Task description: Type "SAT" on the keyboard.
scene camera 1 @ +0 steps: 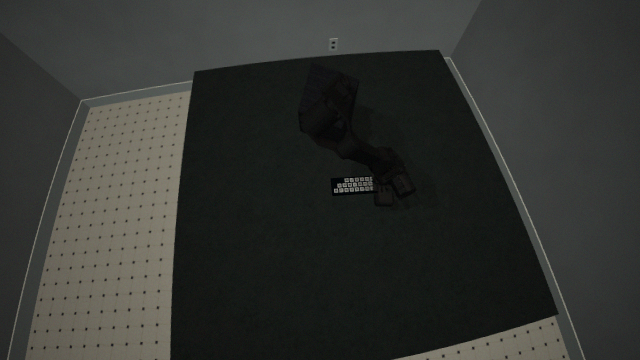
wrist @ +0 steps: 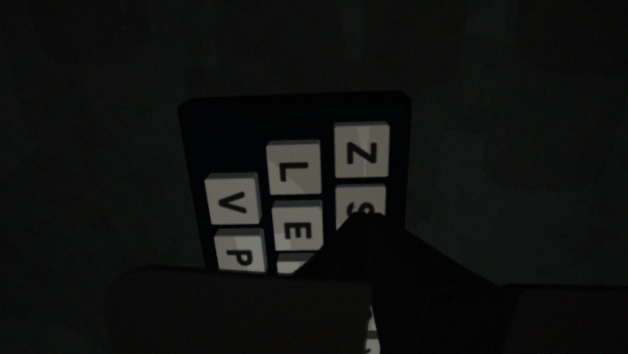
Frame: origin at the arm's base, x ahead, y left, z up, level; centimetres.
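Seen in the pictures: gripper, between the fingertips: (scene camera 1: 375,188) (wrist: 365,226); arm's base, origin of its link: (scene camera 1: 341,88).
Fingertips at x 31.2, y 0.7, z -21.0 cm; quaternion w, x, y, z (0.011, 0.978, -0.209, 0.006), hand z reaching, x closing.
Observation:
Pixels of each thing's top centre, then the offset from my fingertips to it. Level surfaces: height alone.
- keyboard, centre of its top: (scene camera 1: 358,184) dx -4.0, dy -5.0, dz +0.3 cm
- keys Z, centre of its top: (wrist: 361,152) dx +0.7, dy +2.4, dz +0.3 cm
- L, centre of its top: (wrist: 293,170) dx -1.2, dy +2.6, dz +0.3 cm
- V, centre of its top: (wrist: 231,202) dx -3.4, dy +2.3, dz +0.3 cm
- E, centre of its top: (wrist: 297,229) dx -1.9, dy +0.8, dz +0.3 cm
- P, centre of its top: (wrist: 239,256) dx -4.0, dy +0.5, dz +0.3 cm
- S key, centre of its top: (wrist: 360,210) dx +0.1, dy +0.6, dz +0.0 cm
- dark table, height of its surface: dz -1.3 cm
The keyboard (scene camera 1: 352,185) (wrist: 300,117) is a dark slab with rows of white letter keys, lying flat on the dark table. In the wrist view the keys Z (wrist: 361,151), L (wrist: 295,169), V (wrist: 233,200), E (wrist: 298,227) and P (wrist: 241,251) show. My gripper (wrist: 365,226) is shut and empty, and its tip covers the lower part of the S key (wrist: 360,200). Whether the tip touches the key I cannot tell. The A and T keys cannot be made out. In the scene view the gripper is over the keyboard's right end and hides part of it.
The dark table (scene camera 1: 280,270) carries the arm's base (scene camera 1: 327,100) near its back edge. A pale dotted floor (scene camera 1: 110,200) lies to the left, and grey walls stand behind and to the right. A wall socket (scene camera 1: 333,44) is behind the table.

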